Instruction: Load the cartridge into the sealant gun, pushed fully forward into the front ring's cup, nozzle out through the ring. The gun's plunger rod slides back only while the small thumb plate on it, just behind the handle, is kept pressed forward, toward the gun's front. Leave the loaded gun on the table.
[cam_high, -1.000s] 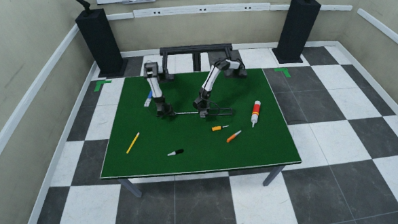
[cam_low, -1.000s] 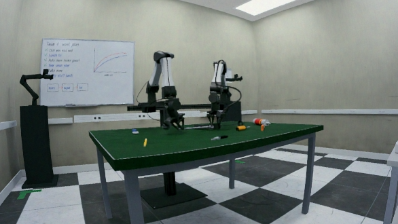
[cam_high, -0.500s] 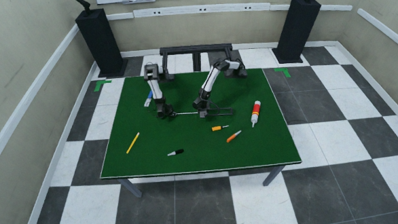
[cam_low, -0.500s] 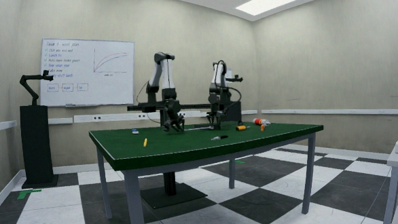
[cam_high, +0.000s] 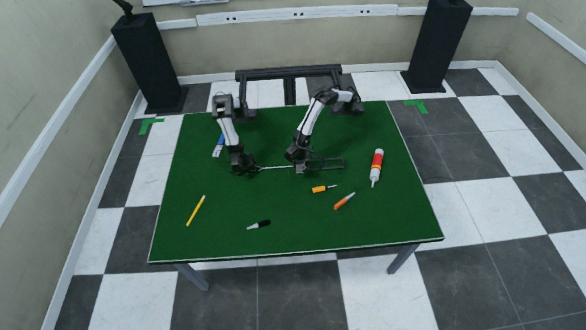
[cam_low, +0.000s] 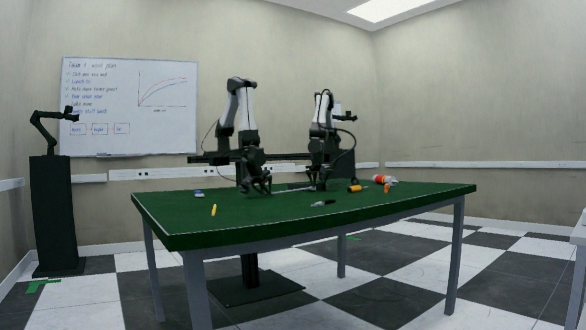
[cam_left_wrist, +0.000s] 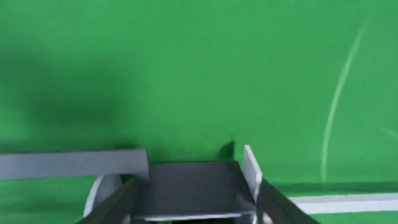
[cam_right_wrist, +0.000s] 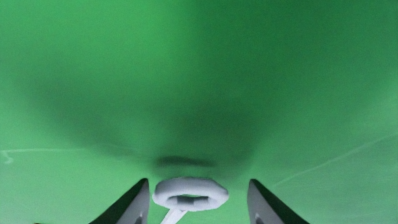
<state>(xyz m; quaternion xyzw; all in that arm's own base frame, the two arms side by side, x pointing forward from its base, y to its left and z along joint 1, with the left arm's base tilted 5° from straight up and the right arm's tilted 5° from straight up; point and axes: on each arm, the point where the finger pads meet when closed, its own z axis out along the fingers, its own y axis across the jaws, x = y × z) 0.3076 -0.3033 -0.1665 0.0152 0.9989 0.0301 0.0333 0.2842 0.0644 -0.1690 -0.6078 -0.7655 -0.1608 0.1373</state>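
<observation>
Right now the thumb plate is 1 cm behind my left hand, 3 cm to the right of it and 1 cm below it. Round my left hand: yellow screwdriver 15 cm ahead, 12 cm to the left, 2 cm below; plunger rod 2 cm behind, 11 cm to the right, 2 cm below; orange-handled tool 23 cm ahead, 23 cm to the left, 2 cm below.
</observation>
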